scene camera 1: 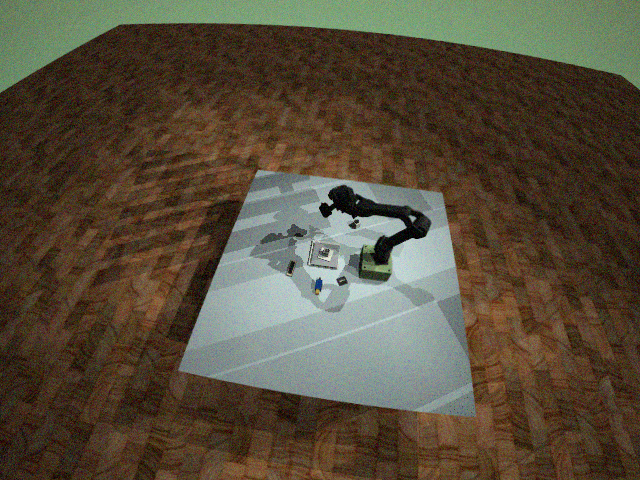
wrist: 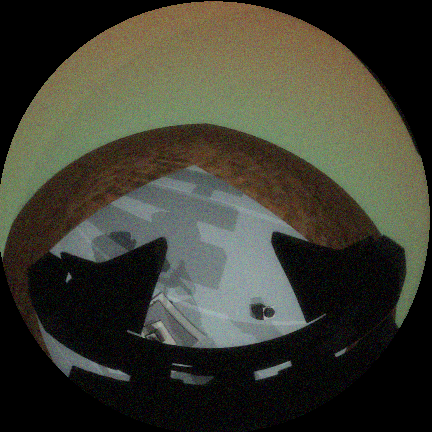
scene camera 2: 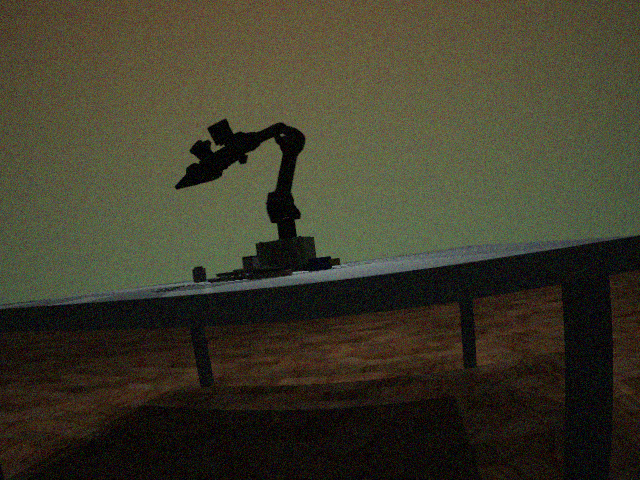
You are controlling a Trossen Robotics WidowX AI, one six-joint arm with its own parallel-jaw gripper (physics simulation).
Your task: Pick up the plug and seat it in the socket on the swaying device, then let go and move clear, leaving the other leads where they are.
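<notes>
My gripper [scene camera 1: 325,209] [scene camera 2: 178,186] [wrist: 219,240] is open and empty, high above the table; its black fingers stand wide apart in the wrist view. The device is a square grey plate [scene camera 1: 333,261] [wrist: 176,324] with a pale raised block [scene camera 1: 324,253] [wrist: 159,330] on it, left of the arm base. Its socket opening is too small to make out. A small dark-and-white piece [scene camera 1: 354,223] [wrist: 262,311] lies behind the device. A blue piece with a yellow end [scene camera 1: 317,285] lies in front of it. I cannot tell which loose piece is the plug.
A narrow dark piece with a pale edge [scene camera 1: 291,268] lies left of the device. A small black piece [scene camera 1: 341,280] lies between the blue piece and the green arm base [scene camera 1: 375,269] [scene camera 2: 285,251]. A small upright block [scene camera 2: 199,273] shows in scene camera 2.
</notes>
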